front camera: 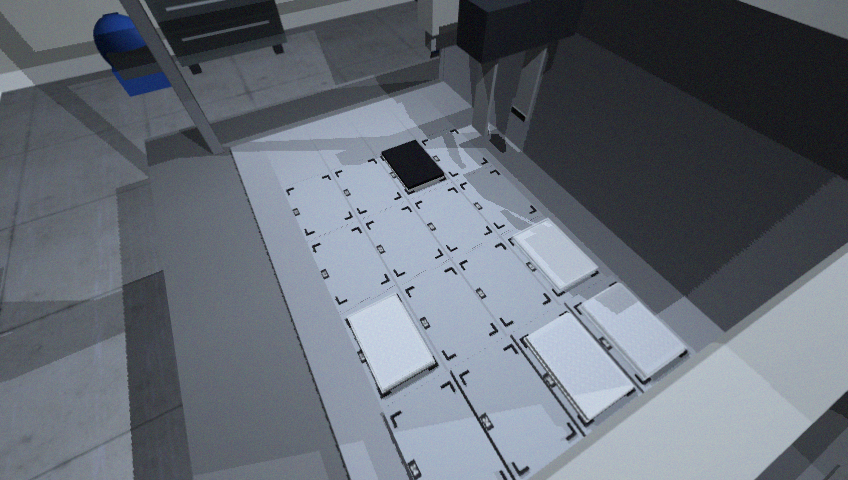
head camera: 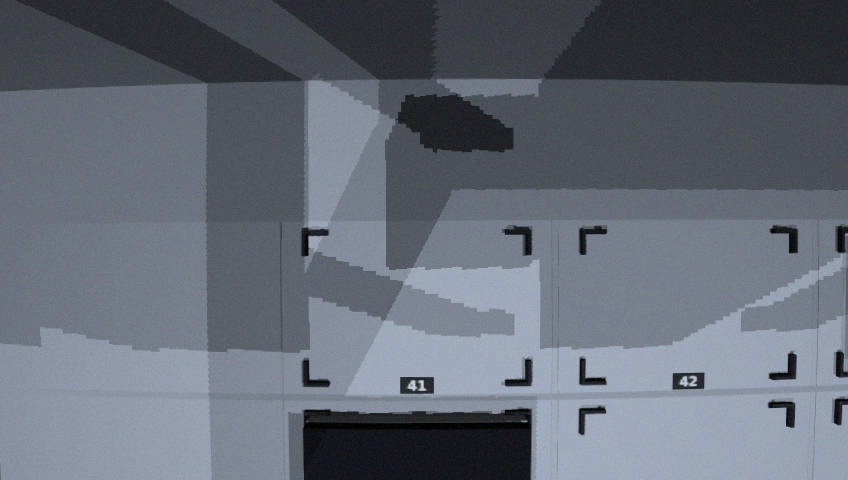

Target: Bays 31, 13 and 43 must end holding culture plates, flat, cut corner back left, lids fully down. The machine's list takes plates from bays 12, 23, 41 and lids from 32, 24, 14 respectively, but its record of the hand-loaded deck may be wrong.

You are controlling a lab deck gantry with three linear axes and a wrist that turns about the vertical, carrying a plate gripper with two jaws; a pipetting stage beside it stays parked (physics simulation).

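Seen in the pictures: gripper, fingertip midpoint: (front camera: 500, 123); robot's base, link origin: (front camera: 288, 191).
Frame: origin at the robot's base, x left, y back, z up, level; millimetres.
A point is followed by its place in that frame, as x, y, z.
Note:
My gripper (front camera: 502, 127) {360, -200, 160} hangs near the back of the deck beside bay 41; its jaws stand apart with no plate or lid visible between them. A black-topped piece with a pale lower side (front camera: 412, 165) {252, -74, 17} (head camera: 416, 453) {286, -64, 17} lies flat in bay 31. Bay 41 (head camera: 464, 362) {332, -92, 0} shows bare deck between its corner marks, as does bay 42 (head camera: 642, 365) {328, -199, 0}. A clear, pale flat piece (front camera: 556, 255) {361, -402, 17} lies in bay 43. A thicker white piece (front camera: 392, 343) {43, -402, 14} sits in bay 13. Lids, well details and cut corners are too small to tell.
Two pale flat pieces lie side by side at the front right, one in bay 34 (front camera: 580, 364) {256, -562, 29} and one in bay 44 (front camera: 633, 339) {348, -572, 29}. A slanted frame post (front camera: 178, 83) {-102, 207, 161} stands at the left, and a pale beam (front camera: 743, 380) {105, -617, 400} crosses the lower right. Shadows fall across the back bays.

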